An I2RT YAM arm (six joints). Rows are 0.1 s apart.
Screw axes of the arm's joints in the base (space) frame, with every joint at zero. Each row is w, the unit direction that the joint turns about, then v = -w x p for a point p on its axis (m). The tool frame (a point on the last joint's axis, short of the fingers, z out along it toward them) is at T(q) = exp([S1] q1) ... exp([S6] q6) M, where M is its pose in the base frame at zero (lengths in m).
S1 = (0, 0, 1, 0, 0, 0)
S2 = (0, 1, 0, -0.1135, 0, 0.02)
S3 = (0, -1, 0, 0.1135, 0, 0.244)
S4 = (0, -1, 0, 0.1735, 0, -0.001)
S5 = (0, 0, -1, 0, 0.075, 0)
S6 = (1, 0, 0, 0, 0.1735, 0)
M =
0 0 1 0.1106
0 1 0 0
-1 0 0 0.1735
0 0 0 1
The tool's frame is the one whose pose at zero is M.
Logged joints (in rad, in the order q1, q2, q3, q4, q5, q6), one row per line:
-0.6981, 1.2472, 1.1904, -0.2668, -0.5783, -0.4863
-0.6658, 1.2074, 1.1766, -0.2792, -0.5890, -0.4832
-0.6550, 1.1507, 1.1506, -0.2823, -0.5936, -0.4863
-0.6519, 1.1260, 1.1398, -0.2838, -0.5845, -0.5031
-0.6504, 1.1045, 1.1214, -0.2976, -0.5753, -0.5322
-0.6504, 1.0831, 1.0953, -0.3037, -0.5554, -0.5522
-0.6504, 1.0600, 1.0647, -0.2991, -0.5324, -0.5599
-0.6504, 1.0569, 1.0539, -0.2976, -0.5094, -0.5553
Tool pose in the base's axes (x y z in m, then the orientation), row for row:
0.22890, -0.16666, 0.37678, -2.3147, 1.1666, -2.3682
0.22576, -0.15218, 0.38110, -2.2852, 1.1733, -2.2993
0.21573, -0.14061, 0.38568, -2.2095, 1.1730, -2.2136
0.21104, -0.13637, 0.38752, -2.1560, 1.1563, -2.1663
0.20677, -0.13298, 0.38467, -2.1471, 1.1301, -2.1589
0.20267, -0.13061, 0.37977, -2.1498, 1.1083, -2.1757
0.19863, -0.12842, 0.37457, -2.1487, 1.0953, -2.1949
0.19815, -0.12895, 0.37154, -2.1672, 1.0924, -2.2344
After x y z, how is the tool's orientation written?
As angles about the fixed x, y, z axes (roll, pitch, yaw), in radians.
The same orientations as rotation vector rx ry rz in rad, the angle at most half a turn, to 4 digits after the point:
-0.1936, 1.8394, -0.2798
-0.2316, 1.8200, -0.2542
-0.2553, 1.7935, -0.2619
-0.2707, 1.7839, -0.2872
-0.2892, 1.7929, -0.3081
-0.2914, 1.8067, -0.3327
-0.2824, 1.8163, -0.3563
-0.2616, 1.8296, -0.3692

